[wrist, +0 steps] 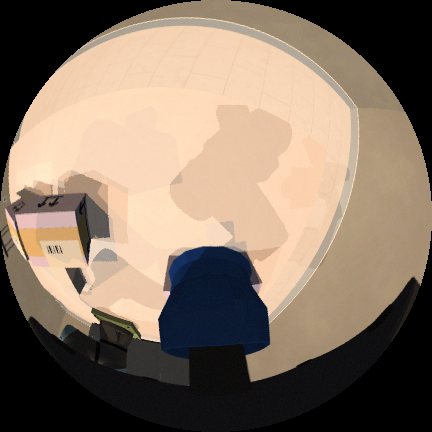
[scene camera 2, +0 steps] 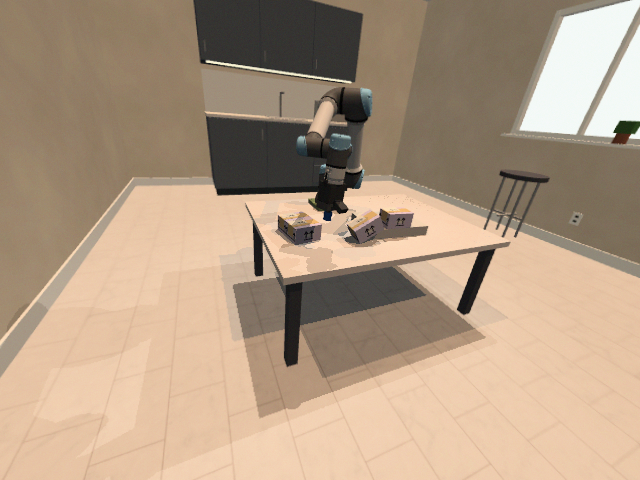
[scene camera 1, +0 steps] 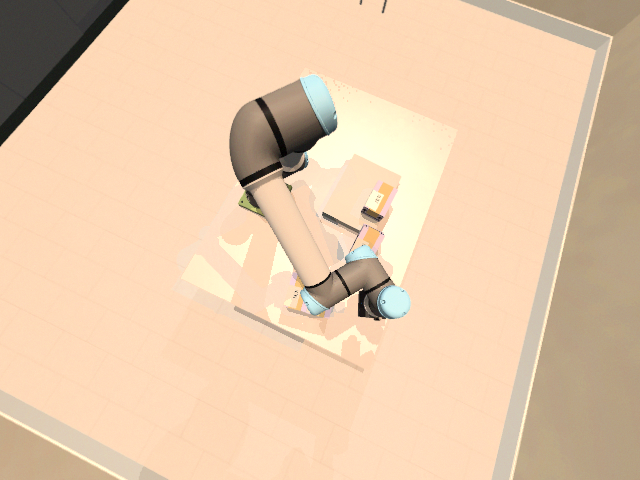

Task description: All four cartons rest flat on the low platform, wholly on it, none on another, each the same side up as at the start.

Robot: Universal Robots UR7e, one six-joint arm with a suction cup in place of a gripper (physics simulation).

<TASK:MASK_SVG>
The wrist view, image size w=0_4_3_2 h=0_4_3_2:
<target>my suction cup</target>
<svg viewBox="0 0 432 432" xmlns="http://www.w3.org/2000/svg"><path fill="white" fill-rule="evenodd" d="M172 260L168 270L171 282L170 292L158 316L159 339L162 351L176 357L188 359L189 347L243 343L246 355L263 349L270 344L267 307L252 287L249 279L251 275L249 261L239 251L225 246L202 245L185 250Z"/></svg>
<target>low platform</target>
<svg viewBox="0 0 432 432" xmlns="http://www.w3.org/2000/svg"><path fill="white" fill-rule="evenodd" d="M41 266L61 284L78 295L80 294L85 282L78 267ZM15 192L15 200L22 197L28 201L33 196L38 196L38 194L24 188Z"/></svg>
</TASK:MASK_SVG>
